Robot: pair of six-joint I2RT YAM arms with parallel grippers.
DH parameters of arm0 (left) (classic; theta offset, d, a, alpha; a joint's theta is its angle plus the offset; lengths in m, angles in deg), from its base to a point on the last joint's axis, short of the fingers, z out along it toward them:
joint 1: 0 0.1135 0.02 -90
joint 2: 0 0 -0.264 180
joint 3: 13.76 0 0.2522 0
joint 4: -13.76 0 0.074 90
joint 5: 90 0 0 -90
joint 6: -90 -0.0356 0 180
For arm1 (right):
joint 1: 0 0.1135 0.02 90
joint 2: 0 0 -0.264 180
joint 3: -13.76 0 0.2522 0
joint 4: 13.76 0 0.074 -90
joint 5: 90 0 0 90
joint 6: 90 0.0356 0 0
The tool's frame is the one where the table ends.
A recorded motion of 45 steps. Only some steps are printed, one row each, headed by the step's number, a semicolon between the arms.
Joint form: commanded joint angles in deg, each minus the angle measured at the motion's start. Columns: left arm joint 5, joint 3, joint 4, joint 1, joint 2, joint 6; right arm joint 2, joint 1, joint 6, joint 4, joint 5, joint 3.
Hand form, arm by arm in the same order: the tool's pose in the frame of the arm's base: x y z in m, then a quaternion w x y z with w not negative. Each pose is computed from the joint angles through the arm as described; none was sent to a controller.
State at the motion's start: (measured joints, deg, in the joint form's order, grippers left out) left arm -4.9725 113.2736 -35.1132 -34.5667 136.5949 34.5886; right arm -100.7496 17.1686 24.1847 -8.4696 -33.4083 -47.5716
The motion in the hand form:
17: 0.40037 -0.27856 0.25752 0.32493 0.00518 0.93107 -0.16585; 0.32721 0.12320 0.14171 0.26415 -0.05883 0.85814 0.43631
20: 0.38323 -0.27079 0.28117 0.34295 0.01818 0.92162 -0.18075; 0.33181 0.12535 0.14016 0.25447 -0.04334 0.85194 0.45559
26: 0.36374 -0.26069 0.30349 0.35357 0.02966 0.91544 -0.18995; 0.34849 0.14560 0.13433 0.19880 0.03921 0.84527 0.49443
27: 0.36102 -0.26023 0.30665 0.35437 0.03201 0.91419 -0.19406; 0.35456 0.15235 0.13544 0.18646 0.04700 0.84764 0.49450
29: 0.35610 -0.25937 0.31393 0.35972 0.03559 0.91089 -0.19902; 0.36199 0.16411 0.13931 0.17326 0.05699 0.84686 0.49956
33: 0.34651 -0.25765 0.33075 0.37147 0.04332 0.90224 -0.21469; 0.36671 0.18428 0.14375 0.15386 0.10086 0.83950 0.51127
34: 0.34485 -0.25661 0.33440 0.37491 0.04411 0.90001 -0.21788; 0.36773 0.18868 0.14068 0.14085 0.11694 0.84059 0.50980
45: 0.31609 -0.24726 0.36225 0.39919 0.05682 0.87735 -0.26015; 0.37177 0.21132 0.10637 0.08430 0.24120 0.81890 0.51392
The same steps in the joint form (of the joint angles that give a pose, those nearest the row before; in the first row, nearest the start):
17: -0.36 -4.19 0.98 -0.65 -14.17 -2.08; -2.23 -0.21 4.47 -8.46 -5.55 -0.39
20: 0.20 -8.15 2.26 -1.04 -19.75 -3.24; -3.59 -0.21 7.88 -10.50 -7.03 -1.05
26: 0.66 -11.61 1.87 -1.40 -25.35 -4.21; -8.75 1.98 22.25 -13.09 -7.27 -5.64
27: 0.99 -11.91 1.87 -1.54 -26.01 -4.25; -9.96 2.65 23.50 -11.08 -7.08 -8.10
29: 1.08 -12.20 1.84 -1.82 -27.23 -4.43; -11.38 3.91 26.04 -9.53 -6.76 -11.32
33: 1.78 -12.29 1.85 -2.33 -29.62 -4.71; -12.92 6.46 34.23 -10.53 -4.41 -14.13
34: 1.89 -12.35 1.96 -2.34 -30.15 -4.77; -13.79 7.00 36.33 -9.96 -3.90 -14.91
45: 3.85 -16.94 4.82 -3.57 -37.46 -4.47; -20.92 9.88 53.74 -16.47 0.87 -16.28

